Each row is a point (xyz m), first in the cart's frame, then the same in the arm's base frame.
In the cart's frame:
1: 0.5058 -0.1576 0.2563
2: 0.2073 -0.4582 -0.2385
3: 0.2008 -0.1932 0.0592
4: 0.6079 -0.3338 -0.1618
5: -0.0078 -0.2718 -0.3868
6: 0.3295 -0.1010 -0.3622
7: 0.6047 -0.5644 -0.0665
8: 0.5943 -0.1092 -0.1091
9: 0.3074 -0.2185 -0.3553
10: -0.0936 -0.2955 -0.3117
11: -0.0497 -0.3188 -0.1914
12: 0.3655 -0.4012 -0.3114
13: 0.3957 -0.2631 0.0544
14: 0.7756 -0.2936 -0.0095
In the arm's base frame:
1: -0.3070 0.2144 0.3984
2: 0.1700 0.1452 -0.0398
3: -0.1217 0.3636 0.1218
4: 0.1103 0.0126 0.3611
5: 0.3147 0.4224 -0.1120
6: 0.3060 0.3645 0.2623
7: 0.0098 -0.1731 0.2282
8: 0.0623 0.2029 0.4831
9: 0.2956 0.2819 0.1762
10: 0.2361 0.4529 -0.1924
11: 0.1170 0.4081 -0.1652
12: 0.2497 0.0995 0.1188
13: -0.1116 0.1933 0.2391
14: -0.0350 -0.0528 0.5271

